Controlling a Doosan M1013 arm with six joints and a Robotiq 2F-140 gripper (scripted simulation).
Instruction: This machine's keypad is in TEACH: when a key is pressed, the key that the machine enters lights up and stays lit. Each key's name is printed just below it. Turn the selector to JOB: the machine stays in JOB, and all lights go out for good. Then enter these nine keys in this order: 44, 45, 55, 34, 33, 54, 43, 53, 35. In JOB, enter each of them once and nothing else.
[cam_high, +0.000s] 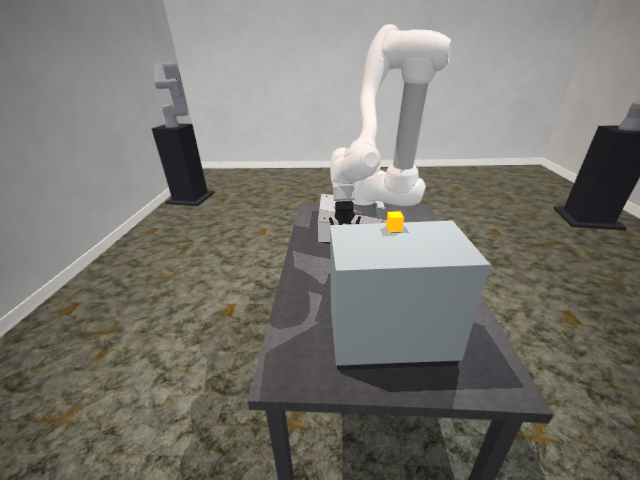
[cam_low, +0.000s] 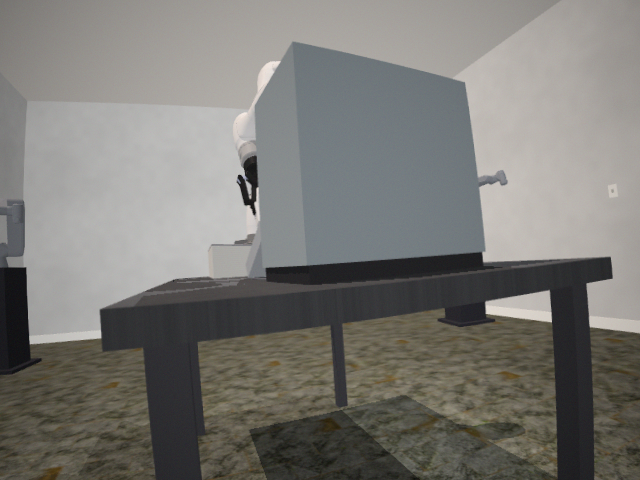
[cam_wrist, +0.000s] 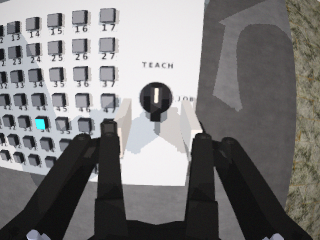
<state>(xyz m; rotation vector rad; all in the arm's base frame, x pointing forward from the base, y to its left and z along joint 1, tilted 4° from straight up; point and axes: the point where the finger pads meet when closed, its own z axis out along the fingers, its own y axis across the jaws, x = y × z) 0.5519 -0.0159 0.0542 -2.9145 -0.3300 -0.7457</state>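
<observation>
My hand is 5 cm above the black selector knob, 3 cm short of it and 1 cm to the right of it. Round my hand: white keypad panel (12 cm to the left, 10 cm below, 3 cm ahead); key (16 cm to the left, 8 cm below, 4 cm behind).
</observation>
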